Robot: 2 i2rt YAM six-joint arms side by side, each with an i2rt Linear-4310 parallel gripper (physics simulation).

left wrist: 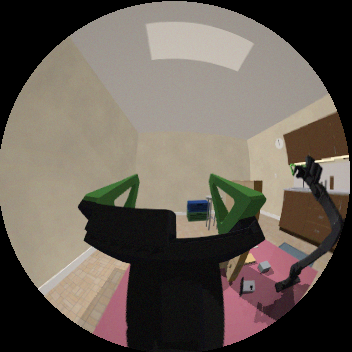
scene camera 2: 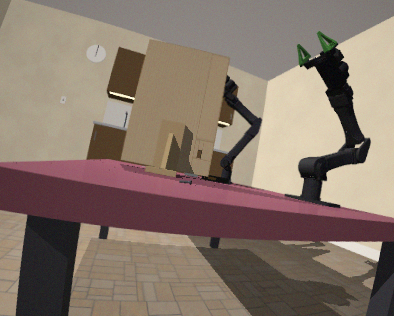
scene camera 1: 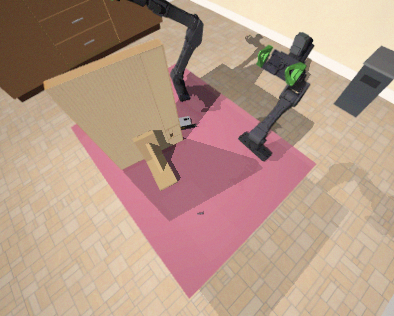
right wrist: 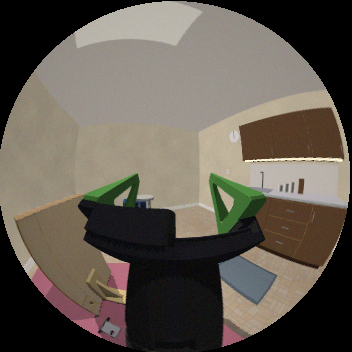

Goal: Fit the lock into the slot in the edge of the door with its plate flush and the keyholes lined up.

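The tan door stands upright on the pink table, held by a wooden support. A small keyhole opening shows low on its face. The grey lock with a dark plate lies on the table beside the door, outside the slot. My left gripper is open and empty, high above the table and far from the lock. My right gripper is open and empty, raised above the table.
A small dark part lies on the pink table. A small grey block lies beyond the lock in the left wrist view. The right arm stands near the door.
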